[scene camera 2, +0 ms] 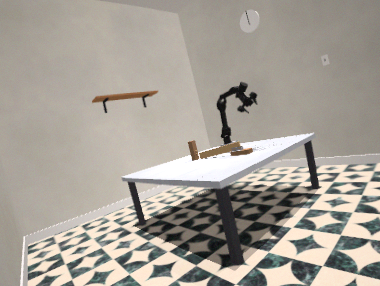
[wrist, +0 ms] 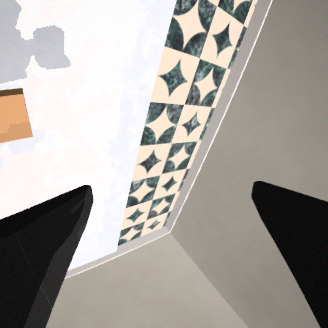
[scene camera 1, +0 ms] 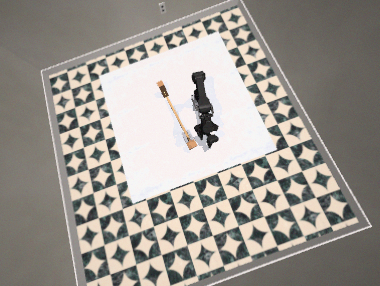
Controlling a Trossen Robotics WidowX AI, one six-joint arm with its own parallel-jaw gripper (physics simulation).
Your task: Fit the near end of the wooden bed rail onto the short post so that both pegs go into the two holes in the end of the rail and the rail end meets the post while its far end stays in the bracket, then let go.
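Pixels of known places: gripper, fingertip midpoint: (scene camera 2: 252,108) (wrist: 173,191) (scene camera 1: 205,143); arm's base, origin of the base link: (scene camera 2: 227,143).
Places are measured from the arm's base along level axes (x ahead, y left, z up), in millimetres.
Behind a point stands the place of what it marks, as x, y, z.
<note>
The thin wooden rail (scene camera 1: 177,116) {237, 96, 1} (scene camera 2: 218,150) {247, 103, -23} runs between an upright wooden post (scene camera 1: 160,84) {279, -180, 100} (scene camera 2: 193,150) {297, -167, 12} and a low wooden block (scene camera 1: 192,145) {199, 373, -44} (scene camera 2: 242,152) {242, 348, -61}. Grey bracket parts (scene camera 1: 188,135) {202, 294, 22} show beside the low block. In scene view 2 the rail slants, lower toward the upright post, with a narrow gap apparent there. The pegs and holes are too small to make out. My gripper (scene camera 1: 205,143) {117, 442, 246} (scene camera 2: 252,106) {117, 442, 246} (wrist: 173,191) {117, 442, 246} is open and empty, high above the table and, in scene view 1, right of the low block. In the wrist view an orange-brown wooden piece (wrist: 14,119) {202, 371, -44} shows left of the fingers.
The white table (scene camera 1: 150,172) {622, 466, -80} (scene camera 2: 165,174) {744, 6, -80} (wrist: 95,150) {300, 532, -80} bears the wooden parts and my arm (scene camera 1: 200,92) {64, 201, 451} (scene camera 2: 223,117) {30, 46, 245}. My arm stands beside the rail and casts shadows on the table. A brown wall shelf (scene camera 2: 125,96) hangs on the wall behind. The table edge and tiled floor show in the wrist view.
</note>
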